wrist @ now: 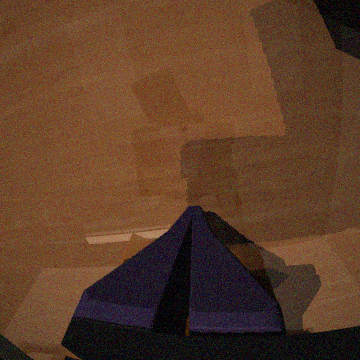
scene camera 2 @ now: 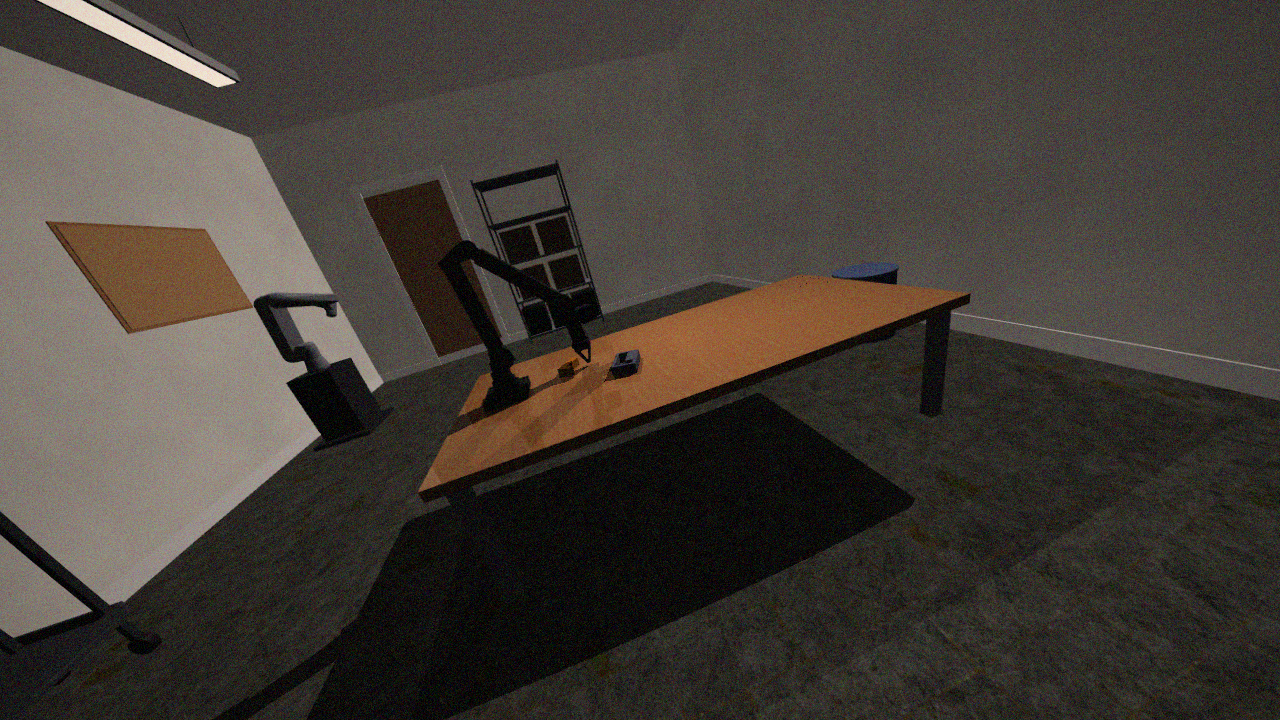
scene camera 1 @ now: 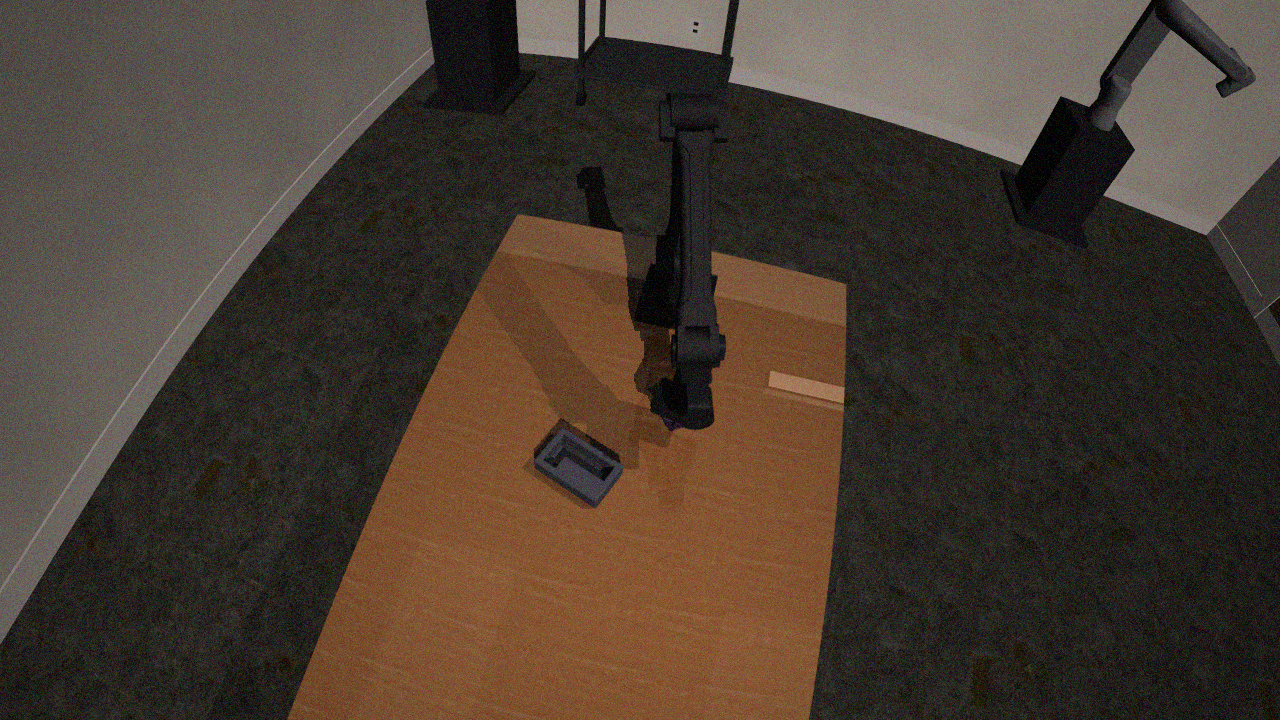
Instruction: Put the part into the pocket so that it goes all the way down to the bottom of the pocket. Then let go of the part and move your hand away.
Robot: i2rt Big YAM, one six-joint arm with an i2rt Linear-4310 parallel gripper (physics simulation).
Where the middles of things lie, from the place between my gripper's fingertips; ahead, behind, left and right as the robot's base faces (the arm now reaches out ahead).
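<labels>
Pocket [scene camera 1: 574,464]: 10 mm above my hand, 150 mm to the right of it, 130 mm ahead of it.
</labels>
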